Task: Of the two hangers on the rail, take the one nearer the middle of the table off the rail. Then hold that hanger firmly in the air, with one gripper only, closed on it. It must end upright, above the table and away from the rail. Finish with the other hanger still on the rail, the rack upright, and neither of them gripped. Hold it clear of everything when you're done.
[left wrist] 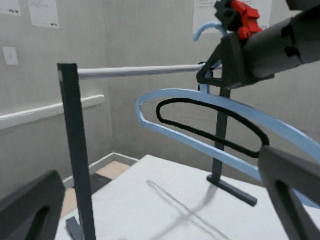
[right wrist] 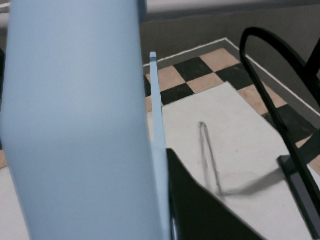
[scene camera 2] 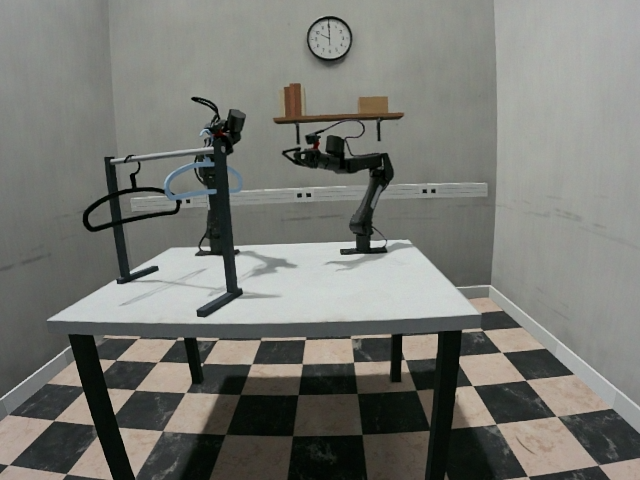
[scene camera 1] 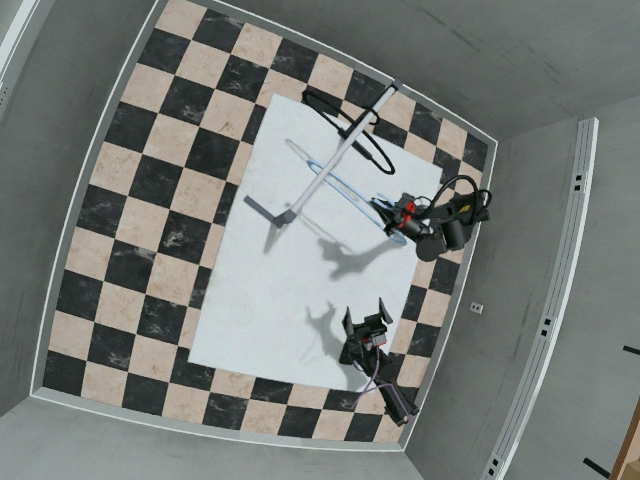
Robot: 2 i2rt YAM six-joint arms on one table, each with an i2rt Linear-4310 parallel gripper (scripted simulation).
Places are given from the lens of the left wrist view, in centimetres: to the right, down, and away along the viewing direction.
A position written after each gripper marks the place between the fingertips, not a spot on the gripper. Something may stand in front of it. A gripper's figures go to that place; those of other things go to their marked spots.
left gripper (left wrist: pixel 159 167): 0, 2, 10
right gripper (left wrist: pixel 198 78): 7, -7, 36
black hanger (left wrist: pixel 264 138): 25, 4, 48
